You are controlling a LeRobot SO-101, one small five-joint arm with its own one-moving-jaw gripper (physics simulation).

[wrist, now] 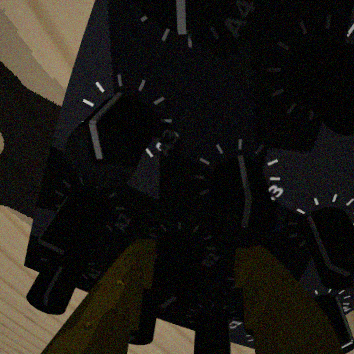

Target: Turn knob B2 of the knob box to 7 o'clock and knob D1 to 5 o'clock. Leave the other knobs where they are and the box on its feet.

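Frame: origin at the arm's base, x down, y left, z ahead, level; metres.
Where they show: hand, its tool point: point(153, 257).
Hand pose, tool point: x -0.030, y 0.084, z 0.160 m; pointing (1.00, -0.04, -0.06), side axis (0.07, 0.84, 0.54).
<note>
Each offset is from my tool point to the top centre of the thing. "spot": to the spot under its first point. Level surfaces: height alone.
The dark knob box {dx -0.008, dy +0.021, dz +0.010 m} point(210, 115) fills most of the wrist view. My gripper point(196, 246) is open, with a wide gap between its two dark yellow jaws and nothing pressed between them. The tips are over the box near the faint B2 label {spot: dx +0.008, dy +0.009, dz +0.013 m} point(212, 256). Knob B2 {dx -0.007, dy +0.003, dz +0.007 m} point(182, 257) is a very dark shape in the gap between the jaws, with faint ticks above it. A short grey line {dx -0.008, dy +0.000, dz +0.008 m} point(169, 302) shows lower in the gap; I cannot tell which knob it belongs to. Knob D1 cannot be made out.
Knob A3 {dx -0.007, dy +0.010, dz -0.030 m} point(120, 132) is at upper left, knob B3 {dx -0.007, dy +0.025, dz -0.008 m} point(232, 190) above the right jaw. Knob A2 {dx -0.007, dy -0.012, dz -0.016 m} point(75, 225) and knob A1 {dx -0.007, dy -0.034, dz -0.001 m} point(52, 292) are left of the jaws. Another knob {dx -0.007, dy +0.040, dz +0.014 m} point(332, 240) is at right. Pale wood table {dx +0.031 m} point(20, 260) shows at left.
</note>
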